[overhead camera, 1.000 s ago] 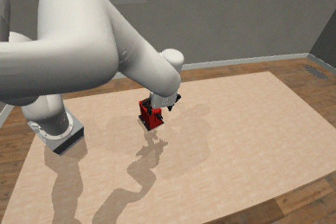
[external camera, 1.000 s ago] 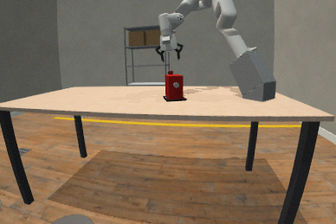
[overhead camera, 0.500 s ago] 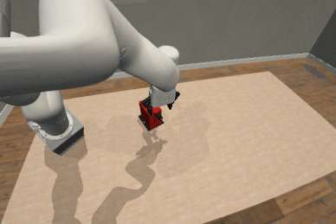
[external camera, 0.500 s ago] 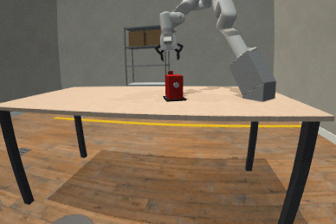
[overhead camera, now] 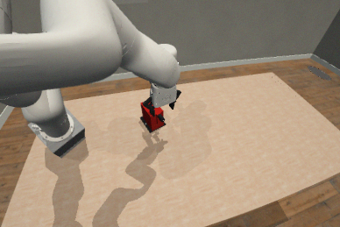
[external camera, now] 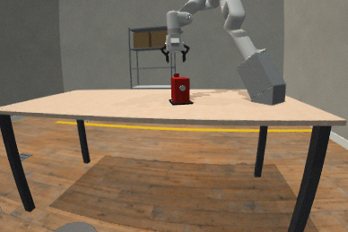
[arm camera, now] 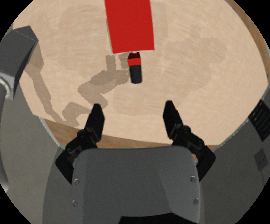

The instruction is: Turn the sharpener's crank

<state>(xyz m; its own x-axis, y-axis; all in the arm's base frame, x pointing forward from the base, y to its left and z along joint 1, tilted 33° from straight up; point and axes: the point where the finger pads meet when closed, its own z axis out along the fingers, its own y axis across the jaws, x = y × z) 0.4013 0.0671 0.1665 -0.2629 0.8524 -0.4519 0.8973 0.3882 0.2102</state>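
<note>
Now: the crank knob 2 cm to the left of my hand and 9 cm below it.
</note>
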